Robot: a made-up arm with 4 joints.
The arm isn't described. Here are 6 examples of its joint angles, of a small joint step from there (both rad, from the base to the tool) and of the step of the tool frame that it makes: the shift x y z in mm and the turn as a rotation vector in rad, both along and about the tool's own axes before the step.
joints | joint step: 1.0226 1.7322 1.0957 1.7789 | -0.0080 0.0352 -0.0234 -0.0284
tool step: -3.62 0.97 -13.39 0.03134 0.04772 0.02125
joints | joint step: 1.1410 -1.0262 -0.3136 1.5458 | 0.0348 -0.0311 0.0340 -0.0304
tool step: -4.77 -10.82 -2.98 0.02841 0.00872 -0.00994
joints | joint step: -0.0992 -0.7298 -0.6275 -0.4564 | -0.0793 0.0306 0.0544 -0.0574
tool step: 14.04 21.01 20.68 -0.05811 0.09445 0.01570
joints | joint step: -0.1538 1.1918 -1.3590 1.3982 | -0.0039 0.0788 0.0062 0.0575
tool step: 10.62 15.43 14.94 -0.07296 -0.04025 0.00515
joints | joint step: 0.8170 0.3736 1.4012 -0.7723 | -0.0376 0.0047 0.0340 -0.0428
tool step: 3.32 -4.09 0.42 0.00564 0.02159 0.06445
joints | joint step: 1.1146 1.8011 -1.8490 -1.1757 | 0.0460 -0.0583 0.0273 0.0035
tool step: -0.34 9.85 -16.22 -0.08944 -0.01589 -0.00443
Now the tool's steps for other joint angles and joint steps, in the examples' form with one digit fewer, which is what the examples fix.
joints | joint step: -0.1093 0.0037 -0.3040 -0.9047 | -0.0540 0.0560 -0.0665 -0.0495
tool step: 7.3 -24.9 9.9 0.1202 0.0492 0.0732
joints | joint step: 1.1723 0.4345 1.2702 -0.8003 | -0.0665 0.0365 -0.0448 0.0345
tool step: 1.7 -28.4 -13.9 0.0625 -0.0443 0.0402
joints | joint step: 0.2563 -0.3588 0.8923 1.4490 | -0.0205 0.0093 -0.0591 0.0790
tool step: 4.7 7.1 -13.9 -0.0307 0.0318 -0.0409
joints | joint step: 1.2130 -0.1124 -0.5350 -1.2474 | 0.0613 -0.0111 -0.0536 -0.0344
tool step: -12.3 -7.1 -14.7 0.0003 -0.0399 0.0806
